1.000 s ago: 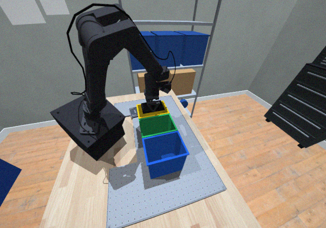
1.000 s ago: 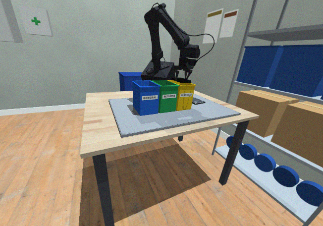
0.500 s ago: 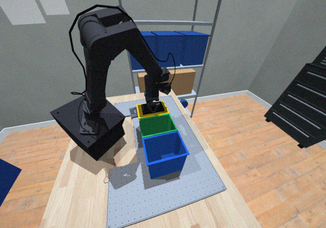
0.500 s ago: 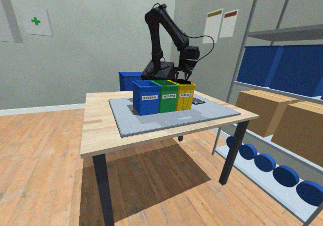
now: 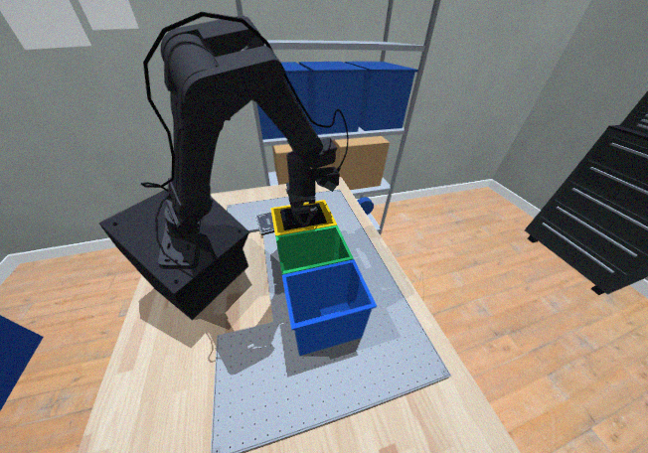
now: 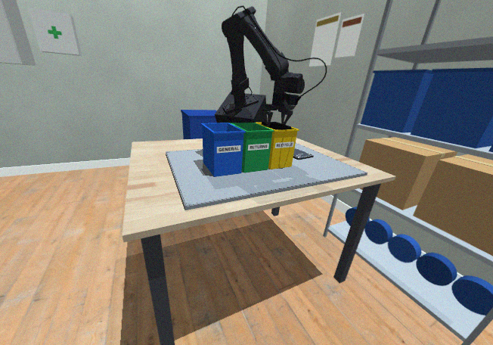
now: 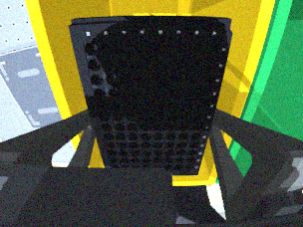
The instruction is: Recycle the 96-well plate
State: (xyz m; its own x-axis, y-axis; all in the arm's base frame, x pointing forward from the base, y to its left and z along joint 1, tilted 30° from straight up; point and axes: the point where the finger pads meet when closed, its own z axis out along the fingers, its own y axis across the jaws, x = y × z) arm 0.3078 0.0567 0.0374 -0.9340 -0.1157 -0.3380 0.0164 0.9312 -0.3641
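My hand is 9 cm above the yellow recycle bin. From my hand the other things lie so: green returns bin (13 cm to the right, 9 cm below); plate nest N1 (21 cm to the left, 18 cm below, 6 cm behind); black 96-well plate (right at my hand).
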